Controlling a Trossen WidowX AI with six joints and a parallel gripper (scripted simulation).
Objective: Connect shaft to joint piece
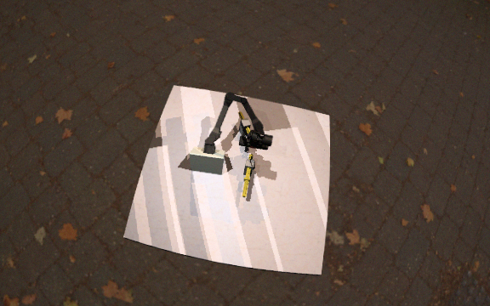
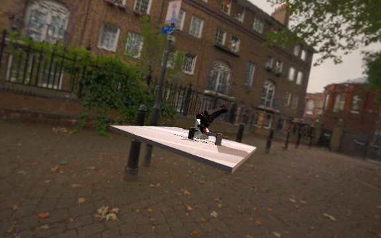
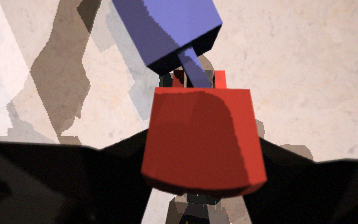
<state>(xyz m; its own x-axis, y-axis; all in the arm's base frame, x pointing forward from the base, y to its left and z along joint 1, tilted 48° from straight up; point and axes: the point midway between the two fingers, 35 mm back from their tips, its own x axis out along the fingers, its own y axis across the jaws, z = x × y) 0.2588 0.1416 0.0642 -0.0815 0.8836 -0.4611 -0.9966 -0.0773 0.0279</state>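
Right now my gripper tip is 3 cm below the red square joint piece.
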